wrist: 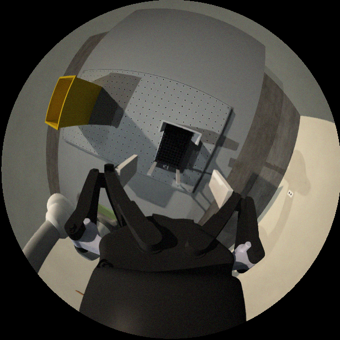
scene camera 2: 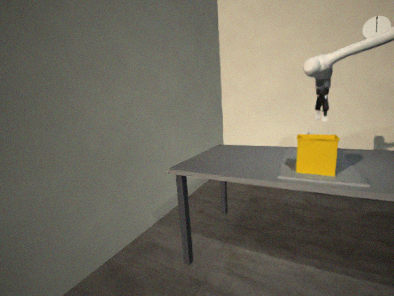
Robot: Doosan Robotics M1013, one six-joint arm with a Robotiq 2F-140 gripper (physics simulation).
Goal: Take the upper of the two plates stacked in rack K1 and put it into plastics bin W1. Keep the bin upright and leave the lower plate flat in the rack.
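Places are measured from the arm's base along level axes (x left, y back, z up), in millimetres.
Where they show: gripper, fingertip midpoint: point(scene camera 2: 320, 120).
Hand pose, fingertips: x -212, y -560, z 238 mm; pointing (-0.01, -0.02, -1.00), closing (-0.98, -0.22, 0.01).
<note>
After its pixels a point has its place.
Rack K1 point(wrist: 181, 127) stands on the perforated board in the wrist view, with light corner posts around a black gridded surface point(wrist: 175, 146), which seems to be the upper plate. The two plates cannot be told apart there. In the scene view the rack is mostly hidden behind the bin. Yellow plastics bin W1 point(scene camera 2: 317, 156) {x 285, y -607, z 100 mm} point(wrist: 82, 102) stands upright on the board, left of the rack in the wrist view. My gripper point(scene camera 2: 321, 118) {x -212, y -560, z 238 mm} point(wrist: 174, 170) is open and empty, pointing down high above the bin and rack area, with its light finger pads spread apart.
The perforated board point(scene camera 2: 350, 180) {x 330, y -474, z 9 mm} point(wrist: 150, 100) lies on the grey table point(scene camera 2: 240, 160) {x 97, y -1049, z -4 mm} point(wrist: 200, 40). The bin's tall walls rise beside the rack. Part of a green object point(wrist: 106, 211) shows behind the left finger. A beige wall point(scene camera 2: 270, 65) stands behind the table.
</note>
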